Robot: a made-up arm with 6 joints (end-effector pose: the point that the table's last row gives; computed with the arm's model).
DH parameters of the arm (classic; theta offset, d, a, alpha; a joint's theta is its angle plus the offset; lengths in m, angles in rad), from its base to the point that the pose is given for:
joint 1: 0 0.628 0.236 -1.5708
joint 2: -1.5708 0 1.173 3.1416
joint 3: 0 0 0.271 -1.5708
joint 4: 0 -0.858 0 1.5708
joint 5: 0 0 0 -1.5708
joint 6: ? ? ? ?
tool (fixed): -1.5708 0 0 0
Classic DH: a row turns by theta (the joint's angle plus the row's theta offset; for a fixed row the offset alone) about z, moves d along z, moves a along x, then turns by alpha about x.
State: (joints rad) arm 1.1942 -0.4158 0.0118 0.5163 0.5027 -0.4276
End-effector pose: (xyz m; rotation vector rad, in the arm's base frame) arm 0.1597 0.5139 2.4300 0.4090 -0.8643 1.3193
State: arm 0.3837 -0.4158 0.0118 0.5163 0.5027 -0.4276
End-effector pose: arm 0.4824 0.2384 2.4300 0.0329 -0.8946 0.5680
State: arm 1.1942 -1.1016 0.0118 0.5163 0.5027 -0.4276
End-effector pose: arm -0.2850 -0.6106 2.2130 0.7452 -1.5025 1.0850
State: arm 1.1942 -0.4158 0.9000 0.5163 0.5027 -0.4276
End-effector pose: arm -0.1534 -0.2780 2.7618 0.8419 -1.6846 0.9896
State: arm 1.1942 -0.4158 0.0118 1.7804 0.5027 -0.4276
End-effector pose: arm 0.1363 0.5625 2.3497 -0.8966 -1.3843 1.1280
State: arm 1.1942 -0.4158 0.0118 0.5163 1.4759 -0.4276
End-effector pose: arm 0.0636 0.3880 2.4441 0.8829 -1.7500 1.5081
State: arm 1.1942 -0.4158 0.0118 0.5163 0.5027 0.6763
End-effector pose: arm 0.1597 0.5139 2.4300 -0.4586 -1.4311 0.6718
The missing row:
joint 6: 1.5708 -0.17 0 1.5708
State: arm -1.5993 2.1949 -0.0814 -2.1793 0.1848 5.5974
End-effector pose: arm -0.0460 -0.7149 -1.0020 -0.7428 0.4414 1.7024
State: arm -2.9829 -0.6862 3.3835 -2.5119 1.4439 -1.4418
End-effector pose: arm 0.8992 0.2445 0.7507 1.1369 0.1065 0.9567
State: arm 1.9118 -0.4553 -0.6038 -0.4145 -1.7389 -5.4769
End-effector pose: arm -0.2502 0.5033 1.6751 1.8588 -0.9620 -2.2699
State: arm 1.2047 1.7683 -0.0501 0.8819 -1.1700 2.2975
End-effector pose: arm 0.5875 1.1948 -0.5403 0.7083 -0.1567 -1.1474
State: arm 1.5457 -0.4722 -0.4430 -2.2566 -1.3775 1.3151
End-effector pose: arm -0.1145 0.5848 2.0751 1.0507 0.4066 2.8164
